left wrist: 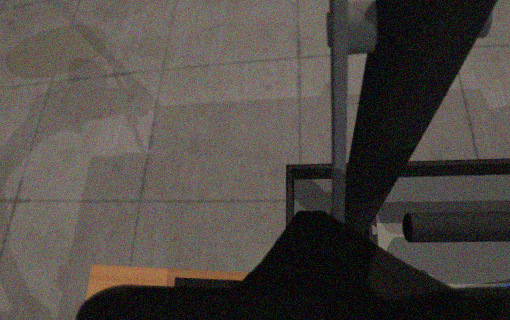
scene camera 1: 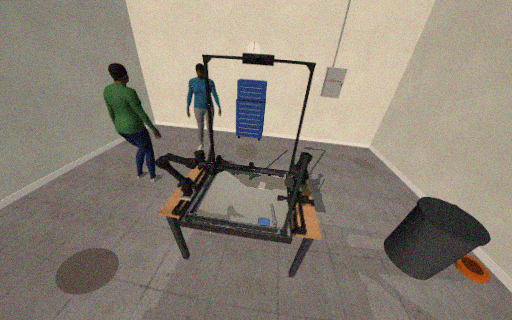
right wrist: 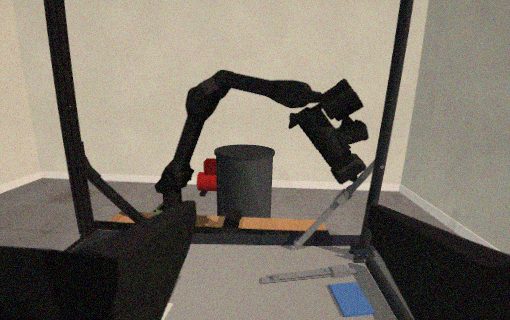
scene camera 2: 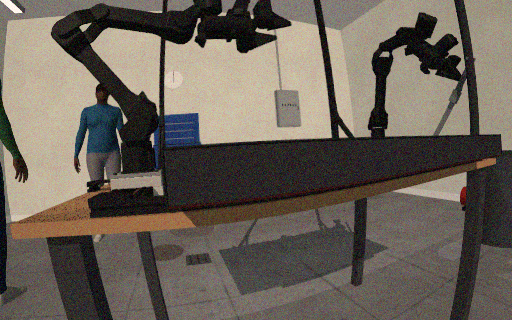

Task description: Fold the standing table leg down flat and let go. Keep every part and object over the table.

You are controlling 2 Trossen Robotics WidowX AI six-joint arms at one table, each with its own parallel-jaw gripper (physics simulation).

In view: my left gripper (scene camera 2: 463, 81), my right gripper (scene camera 2: 283, 31), a grey tabletop (scene camera 1: 233, 196) and a table leg (left wrist: 412, 60).
My left gripper also shows in the left wrist view (left wrist: 309, 223) and in the right wrist view (right wrist: 356, 181). My right gripper shows as well in the right wrist view (right wrist: 282, 212). The grey tabletop also shows in the right wrist view (right wrist: 212, 274).
